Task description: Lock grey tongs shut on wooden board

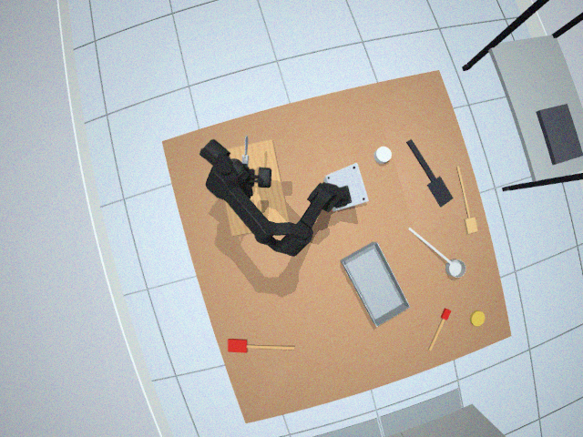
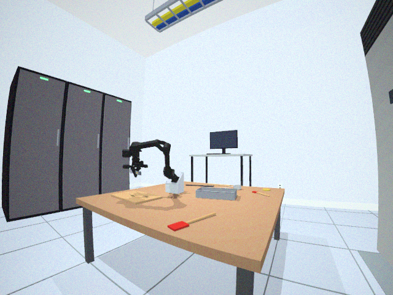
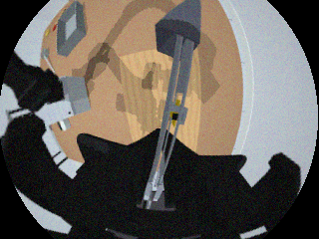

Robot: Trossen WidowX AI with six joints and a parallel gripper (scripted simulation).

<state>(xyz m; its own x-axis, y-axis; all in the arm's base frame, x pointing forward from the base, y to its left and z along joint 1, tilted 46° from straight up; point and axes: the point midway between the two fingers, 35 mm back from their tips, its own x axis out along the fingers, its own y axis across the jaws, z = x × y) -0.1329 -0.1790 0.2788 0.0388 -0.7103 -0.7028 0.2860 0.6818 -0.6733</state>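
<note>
The wooden board lies 15 cm below my gripper tip. From my gripper tip the other things lie so: red spatula: 65 cm ahead, 16 cm to the right, 15 cm below; then white puck: 56 cm to the left, 14 cm below; then grey roasting tin: 51 cm ahead, 39 cm to the left, 13 cm below.
</note>
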